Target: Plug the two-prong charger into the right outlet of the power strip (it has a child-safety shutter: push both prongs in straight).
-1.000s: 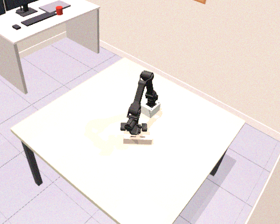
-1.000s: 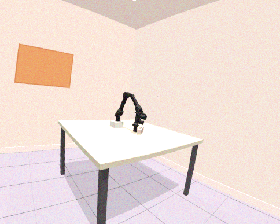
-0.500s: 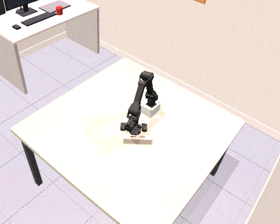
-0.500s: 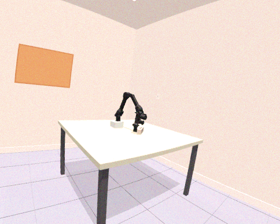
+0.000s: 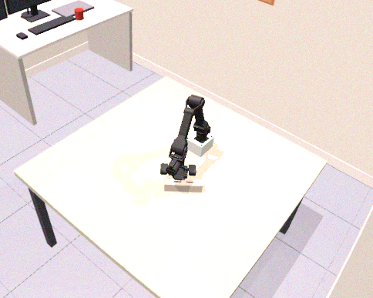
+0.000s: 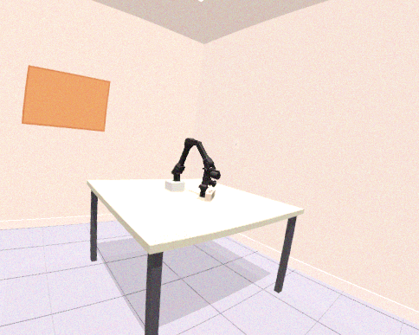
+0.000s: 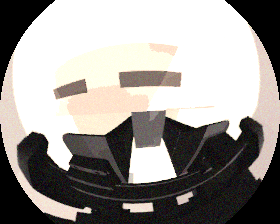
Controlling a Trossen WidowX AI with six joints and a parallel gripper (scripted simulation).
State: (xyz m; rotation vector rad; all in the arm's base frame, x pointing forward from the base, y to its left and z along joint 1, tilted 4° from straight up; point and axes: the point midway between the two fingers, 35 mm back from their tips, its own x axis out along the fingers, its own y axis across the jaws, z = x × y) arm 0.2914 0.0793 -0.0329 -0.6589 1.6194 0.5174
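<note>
Now: the grey charger 1 cm ahead of my gripper tip, 1 cm to the left of it and 1 cm above it.
</note>
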